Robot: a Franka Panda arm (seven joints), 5 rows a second.
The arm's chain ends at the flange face. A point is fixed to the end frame.
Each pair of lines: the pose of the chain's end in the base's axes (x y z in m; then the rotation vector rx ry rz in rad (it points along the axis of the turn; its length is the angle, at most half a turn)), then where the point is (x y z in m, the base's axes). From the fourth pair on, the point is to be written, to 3 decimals.
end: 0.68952, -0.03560, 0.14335, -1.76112, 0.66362, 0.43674
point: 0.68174 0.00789 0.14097
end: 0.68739, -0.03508, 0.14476, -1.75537, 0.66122, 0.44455
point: 0.67945 0.00840 0.14271
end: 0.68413, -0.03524, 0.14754, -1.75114, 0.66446, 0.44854
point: 0.67624 0.00825 0.14567
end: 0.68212, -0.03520, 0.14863, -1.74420, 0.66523, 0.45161
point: 0.674 0.008 0.147
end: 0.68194, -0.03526, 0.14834, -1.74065, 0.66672, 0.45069
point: 0.674 0.008 0.147
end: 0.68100, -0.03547, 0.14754, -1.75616, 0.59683, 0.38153
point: 0.673 0.008 0.145
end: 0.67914, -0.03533, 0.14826, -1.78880, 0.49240, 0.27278
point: 0.671 0.008 0.144
